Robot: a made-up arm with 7 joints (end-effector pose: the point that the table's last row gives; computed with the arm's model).
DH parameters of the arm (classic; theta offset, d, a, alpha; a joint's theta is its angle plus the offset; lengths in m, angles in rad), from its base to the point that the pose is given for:
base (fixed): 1.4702 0 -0.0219 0
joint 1: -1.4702 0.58 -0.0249 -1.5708
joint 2: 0 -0.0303 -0.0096 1.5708
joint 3: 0 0.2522 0.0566 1.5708
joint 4: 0 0.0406 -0.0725 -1.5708
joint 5: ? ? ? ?
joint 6: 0 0.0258 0.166 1.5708
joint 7: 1.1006 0 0.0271 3.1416
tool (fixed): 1.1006 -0.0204 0 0
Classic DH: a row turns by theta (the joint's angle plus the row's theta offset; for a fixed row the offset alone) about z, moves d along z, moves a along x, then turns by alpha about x.
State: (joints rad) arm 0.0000 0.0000 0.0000 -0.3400 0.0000 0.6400 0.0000
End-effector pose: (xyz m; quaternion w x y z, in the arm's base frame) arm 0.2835 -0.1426 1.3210 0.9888 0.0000 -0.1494 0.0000
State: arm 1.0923 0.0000 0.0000 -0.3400 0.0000 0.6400 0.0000
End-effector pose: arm 0.2366 0.1761 1.3210 0.8449 0.0776 -0.1277 0.5136
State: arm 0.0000 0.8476 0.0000 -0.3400 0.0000 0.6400 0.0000
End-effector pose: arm 0.7339 -0.1427 0.8375 0.9628 0.0000 0.2704 0.0000
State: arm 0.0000 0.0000 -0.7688 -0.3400 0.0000 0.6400 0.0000
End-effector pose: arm 0.1305 -0.3398 1.3210 0.9166 -0.0560 -0.1385 -0.3708
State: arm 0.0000 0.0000 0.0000 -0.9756 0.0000 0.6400 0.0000
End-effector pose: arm 0.5222 -0.1426 1.0691 0.9860 0.0000 0.1670 0.0000
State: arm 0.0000 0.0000 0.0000 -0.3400 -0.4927 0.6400 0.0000
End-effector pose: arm 0.2435 -0.2114 1.3351 0.9589 -0.1148 -0.1449 -0.2152
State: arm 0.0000 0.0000 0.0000 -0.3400 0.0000 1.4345 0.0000
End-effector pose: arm 0.2070 -0.1426 1.4369 0.8540 0.0000 -0.5203 0.0000
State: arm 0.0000 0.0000 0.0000 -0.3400 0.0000 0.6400 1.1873
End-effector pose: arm 0.2547 -0.1389 1.3121 0.8196 0.0836 -0.1239 -0.5531
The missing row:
joint 5: 0 0.4586 0.0028 1.5708
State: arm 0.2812 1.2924 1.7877 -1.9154 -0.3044 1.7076 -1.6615
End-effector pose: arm -0.1387 0.6236 0.7146 0.3238 -0.4600 -0.0268 -0.8264
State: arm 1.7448 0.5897 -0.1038 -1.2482 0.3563 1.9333 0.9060
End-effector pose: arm 0.0564 0.7546 0.6927 0.9379 0.0875 0.1202 0.3133
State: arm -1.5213 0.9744 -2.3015 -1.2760 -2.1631 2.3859 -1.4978
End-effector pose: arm -0.5409 -0.1786 1.1425 0.0101 0.7320 0.6806 0.0281
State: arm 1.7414 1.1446 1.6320 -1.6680 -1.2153 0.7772 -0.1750
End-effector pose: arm -0.6525 0.1446 0.5551 0.1962 0.3767 0.0549 -0.9036
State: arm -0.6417 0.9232 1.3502 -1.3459 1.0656 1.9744 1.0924
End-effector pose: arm 0.7038 0.1603 0.6639 0.4904 0.6087 0.5442 -0.3048
